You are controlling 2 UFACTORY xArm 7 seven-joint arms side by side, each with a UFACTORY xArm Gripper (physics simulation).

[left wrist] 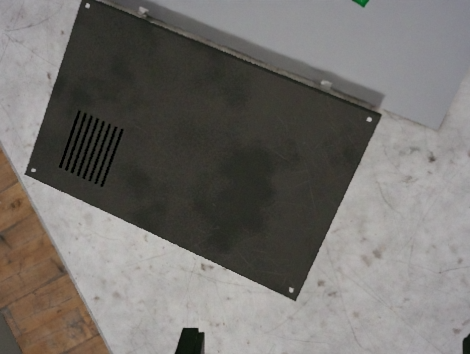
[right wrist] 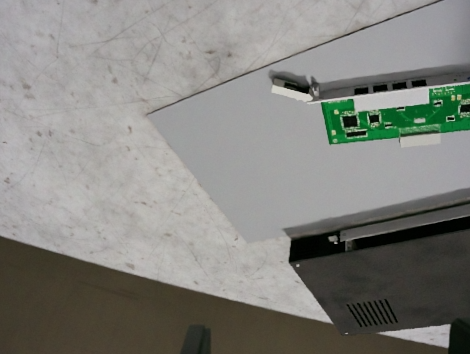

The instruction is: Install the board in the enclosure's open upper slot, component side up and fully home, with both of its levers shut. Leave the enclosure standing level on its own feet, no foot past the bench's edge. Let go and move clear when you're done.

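Frame: origin at the left arm's base, x right, y down, z ahead, level; millimetres.
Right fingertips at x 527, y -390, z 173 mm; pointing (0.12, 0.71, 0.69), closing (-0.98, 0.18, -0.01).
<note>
Offsets run from my right fingertips to a thing's top centre. "pt": to the spot under its first point. Level surfaces: height alone.
The dark enclosure {dx -245, dy +339, dz +441 mm} [left wrist: 200,140] [right wrist: 420,270] lies flat on the bench, vented top up. In the right wrist view a black gap shows between its top edge and a light metal strip along its front face, with a small pale lever {pt dx -56, dy +362, dz +388 mm} [right wrist: 333,239] near one end. The green board [right wrist: 385,134] [left wrist: 361,2] lies component side up on the grey mat, apart from the enclosure. One white lever {dx +45, dy +369, dz +132 mm} [right wrist: 291,91] angles outward from its faceplate; its far end is out of view. My left gripper [left wrist: 329,342] is open near the enclosure's rear side. My right gripper [right wrist: 328,339] is open and empty.
The grey mat {dy +388 mm} [left wrist: 300,40] [right wrist: 215,150] lies on the pale bench {dy +389 mm} [left wrist: 400,240] [right wrist: 75,150] along the enclosure's front. The bench edge runs close to one enclosure corner in each view. Wooden floor [left wrist: 40,260] shows beyond it in the left wrist view.
</note>
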